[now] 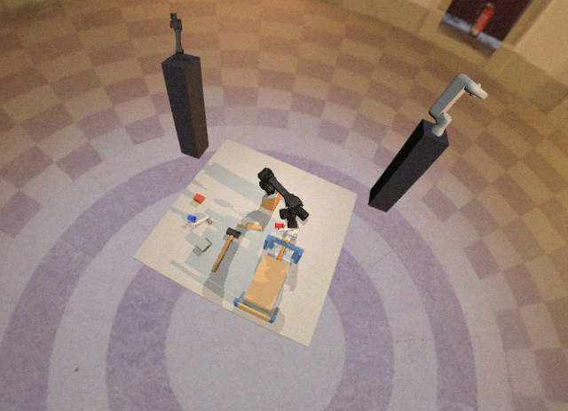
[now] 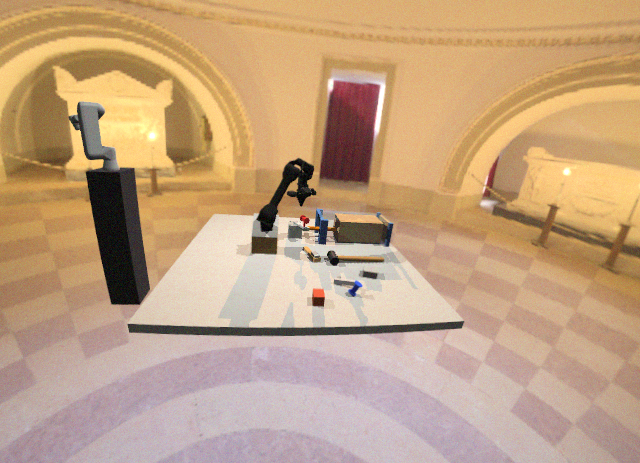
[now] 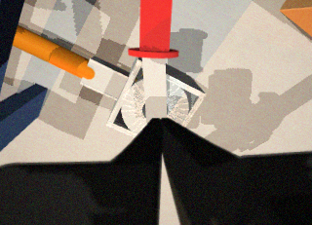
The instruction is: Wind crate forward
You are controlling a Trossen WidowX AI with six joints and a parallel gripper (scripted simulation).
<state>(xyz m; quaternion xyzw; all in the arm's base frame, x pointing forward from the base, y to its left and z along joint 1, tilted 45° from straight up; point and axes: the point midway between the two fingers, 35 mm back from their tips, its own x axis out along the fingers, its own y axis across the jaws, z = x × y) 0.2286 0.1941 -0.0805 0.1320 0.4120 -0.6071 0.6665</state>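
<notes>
Now: the red knob 20 mm ahead of my gripper tip, 50 mm to the right of it and 90 mm below it. Round my gripper tip: winch 40 mm behind, 30 mm to the left, 190 mm below; then red-knobbed handle 20 mm to the right, 120 mm below; then frame 140 mm ahead, 30 mm to the left, 110 mm below.
</notes>
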